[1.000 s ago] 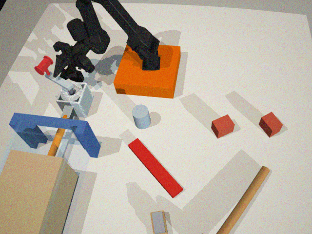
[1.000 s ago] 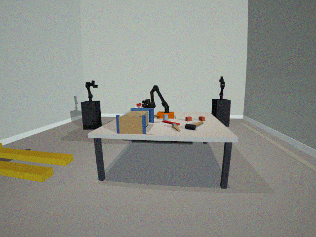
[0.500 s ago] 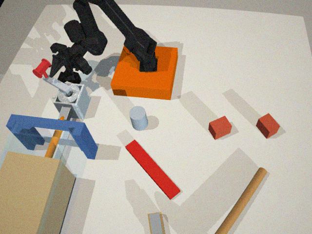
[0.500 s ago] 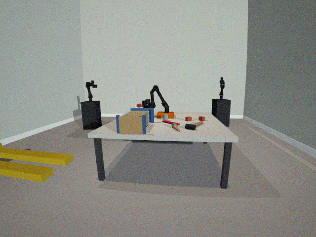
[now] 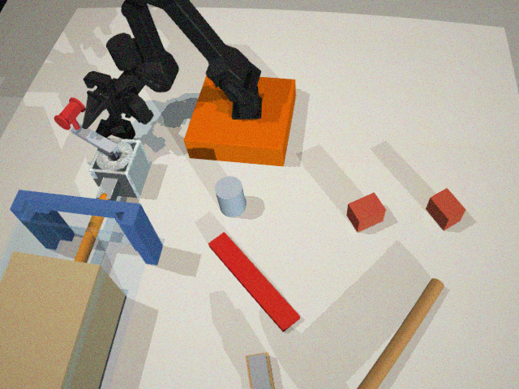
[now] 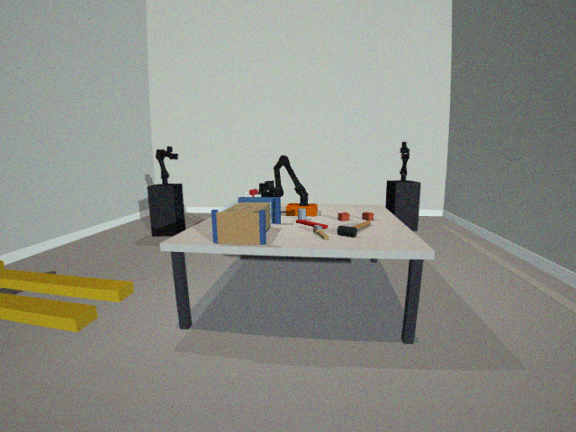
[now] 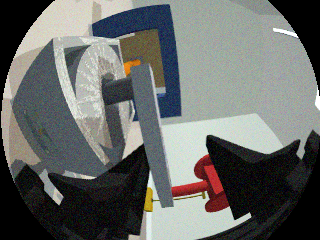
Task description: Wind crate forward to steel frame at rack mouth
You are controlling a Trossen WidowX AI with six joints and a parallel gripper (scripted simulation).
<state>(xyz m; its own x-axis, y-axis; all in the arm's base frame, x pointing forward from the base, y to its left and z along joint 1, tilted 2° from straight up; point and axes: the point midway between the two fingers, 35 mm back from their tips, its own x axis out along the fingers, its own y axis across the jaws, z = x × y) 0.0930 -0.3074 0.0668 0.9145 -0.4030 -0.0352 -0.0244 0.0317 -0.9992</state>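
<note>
My gripper tip is 10 mm past the winch handle, 10 mm to the left of it and 10 mm above it. Round my gripper tip: red knob (30 mm behind, 40 mm to the right, 20 mm above); then flat red bar (270 mm ahead, 340 mm to the left, 130 mm below); then grey winch (40 mm to the left, 100 mm below).
</note>
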